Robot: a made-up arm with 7 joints. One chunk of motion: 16 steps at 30 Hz.
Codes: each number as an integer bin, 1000 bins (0 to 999) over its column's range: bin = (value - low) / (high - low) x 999, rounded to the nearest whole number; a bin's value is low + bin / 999 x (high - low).
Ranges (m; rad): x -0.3..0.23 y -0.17..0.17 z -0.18..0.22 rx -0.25..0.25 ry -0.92..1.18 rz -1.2..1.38
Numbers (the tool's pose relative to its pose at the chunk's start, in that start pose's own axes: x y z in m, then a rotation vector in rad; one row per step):
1: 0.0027 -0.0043 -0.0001 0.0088 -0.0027 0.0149
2: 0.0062 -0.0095 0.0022 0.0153 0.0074 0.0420
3: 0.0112 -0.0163 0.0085 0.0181 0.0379 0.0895
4: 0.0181 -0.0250 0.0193 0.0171 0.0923 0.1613
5: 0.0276 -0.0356 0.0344 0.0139 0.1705 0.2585
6: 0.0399 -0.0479 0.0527 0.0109 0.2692 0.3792
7: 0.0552 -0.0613 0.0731 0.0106 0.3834 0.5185
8: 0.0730 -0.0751 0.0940 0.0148 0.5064 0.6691
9: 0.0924 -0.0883 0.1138 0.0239 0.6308 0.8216
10: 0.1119 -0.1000 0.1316 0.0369 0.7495 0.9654
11: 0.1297 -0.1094 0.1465 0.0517 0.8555 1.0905
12: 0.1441 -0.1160 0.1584 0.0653 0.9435 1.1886
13: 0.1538 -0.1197 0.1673 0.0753 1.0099 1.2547
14: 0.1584 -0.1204 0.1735 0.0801 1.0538 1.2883
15: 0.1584 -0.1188 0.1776 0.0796 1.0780 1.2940
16: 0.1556 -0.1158 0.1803 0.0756 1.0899 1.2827
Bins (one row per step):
1: 571 487 449 517 436 470
2: 577 472 455 530 441 481
3: 587 452 471 536 456 499
4: 600 426 498 534 482 527
5: 617 395 535 527 519 565
6: 641 359 581 521 566 611
7: 670 319 632 521 620 665
8: 703 279 684 529 679 724
9: 740 240 734 547 738 783
10: 776 206 778 573 794 838
11: 810 178 815 603 845 887
12: 837 159 845 630 886 925
13: 855 148 867 650 918 950
14: 864 146 883 660 939 963
15: 864 150 893 659 950 966
16: 859 159 900 651 956 961

